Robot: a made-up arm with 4 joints.
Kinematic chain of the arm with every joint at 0, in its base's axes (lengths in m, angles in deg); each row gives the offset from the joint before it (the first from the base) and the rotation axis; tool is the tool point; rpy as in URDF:
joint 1: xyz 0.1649 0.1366 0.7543 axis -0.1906 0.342 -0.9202
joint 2: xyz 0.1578 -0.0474 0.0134 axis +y
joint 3: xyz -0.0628 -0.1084 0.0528 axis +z
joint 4: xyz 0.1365 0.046 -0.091 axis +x
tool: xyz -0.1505 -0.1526 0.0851 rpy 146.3 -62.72 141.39
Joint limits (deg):
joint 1: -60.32..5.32
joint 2: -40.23..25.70
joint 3: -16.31..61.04
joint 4: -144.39..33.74
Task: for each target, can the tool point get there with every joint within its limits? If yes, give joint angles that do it. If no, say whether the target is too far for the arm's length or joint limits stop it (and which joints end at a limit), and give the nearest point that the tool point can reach.
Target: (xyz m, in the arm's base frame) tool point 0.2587 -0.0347 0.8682
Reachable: yes | joints -15.39 -11.64 3.79 -35.83
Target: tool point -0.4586 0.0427 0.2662
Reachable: no: too far | nearest point 0.0975 0.0779 0.6214 | short by 0.661 m
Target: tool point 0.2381 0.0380 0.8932
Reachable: yes | joints -36.02 -5.14 33.08 -64.62
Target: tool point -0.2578 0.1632 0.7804
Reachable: no: joint limits stop it (at a limit: joint 1, joint 3, joint 4) | nearest point 0.0559 0.0843 0.7718 | short by 0.324 m
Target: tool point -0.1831 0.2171 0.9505
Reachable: no: joint limits stop it (at a limit: joint 1, joint 3, joint 4) | nearest point 0.0721 0.0845 0.8547 | short by 0.303 m
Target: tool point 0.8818 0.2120 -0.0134
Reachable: no: too far | nearest point 0.4656 0.0829 0.6972 | short by 0.834 m
